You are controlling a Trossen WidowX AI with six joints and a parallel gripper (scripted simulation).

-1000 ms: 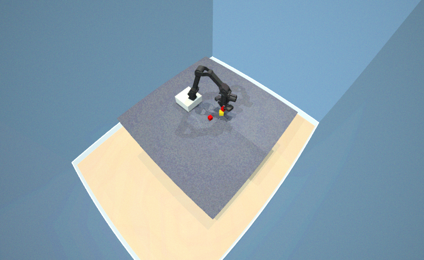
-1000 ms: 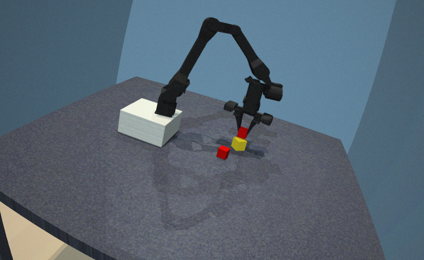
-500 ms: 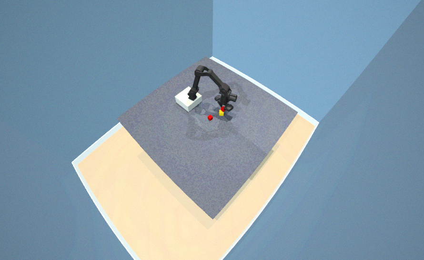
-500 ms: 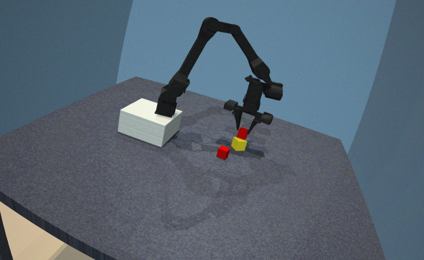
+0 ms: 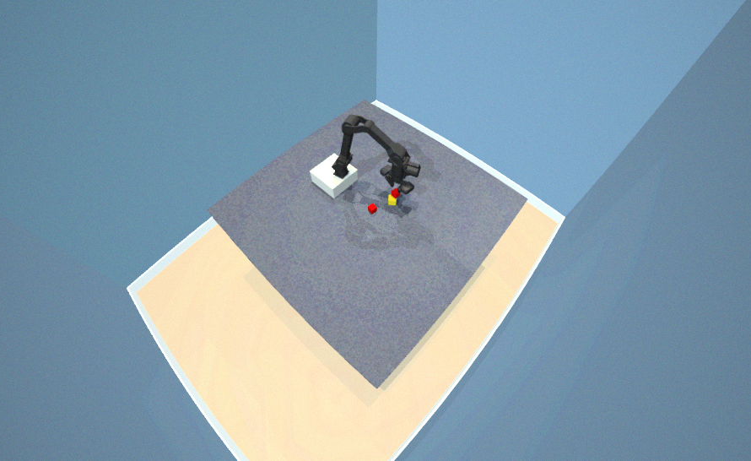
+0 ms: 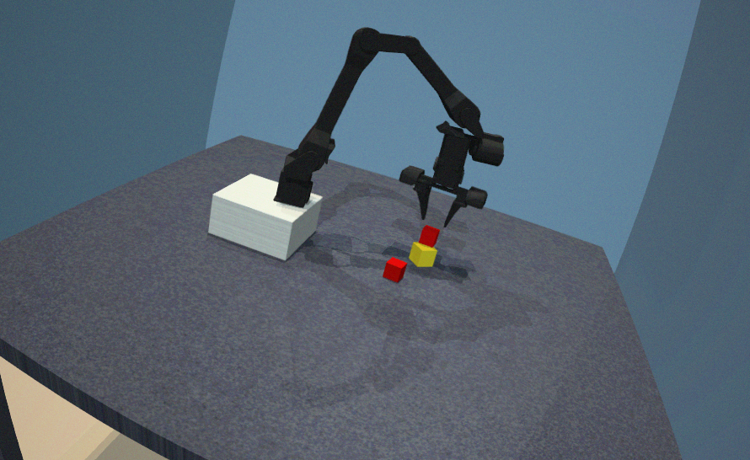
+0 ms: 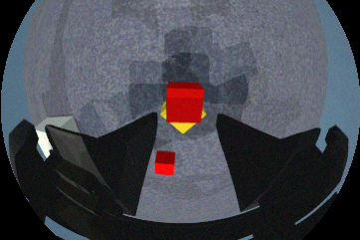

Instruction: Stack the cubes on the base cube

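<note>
Now: gripper tip 30 mm above the red cube.
</note>
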